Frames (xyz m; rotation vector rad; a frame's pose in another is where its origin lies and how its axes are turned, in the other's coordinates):
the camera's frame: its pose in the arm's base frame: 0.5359 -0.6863 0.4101 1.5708 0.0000 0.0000
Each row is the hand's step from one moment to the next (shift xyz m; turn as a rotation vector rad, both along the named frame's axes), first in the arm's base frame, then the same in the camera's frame.
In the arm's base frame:
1: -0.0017 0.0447 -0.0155 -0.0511 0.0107 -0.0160
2: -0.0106 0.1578 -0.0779 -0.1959 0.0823 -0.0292
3: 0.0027 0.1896 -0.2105 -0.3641 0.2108 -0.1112
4: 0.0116 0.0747 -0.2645 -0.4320 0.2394 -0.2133
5: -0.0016 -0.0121 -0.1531 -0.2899 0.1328 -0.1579
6: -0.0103 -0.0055 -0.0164 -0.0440 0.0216 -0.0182
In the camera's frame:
1: -0.0017 -0.0155 -0.0447 -0.0511 -0.0160 -0.0107
2: -0.0106 -0.0779 -0.1578 -0.1959 -0.0292 -0.0823
3: 0.0027 -0.2105 -0.1896 -0.3641 -0.1112 -0.2108
4: 0.0116 -0.2645 -0.0747 -0.4320 -0.2133 -0.2394
5: -0.0016 -0.1531 0.0121 -0.2899 -0.1579 -0.1328
6: -0.0103 -0.0164 0.0055 -0.0440 -0.0182 -0.0216

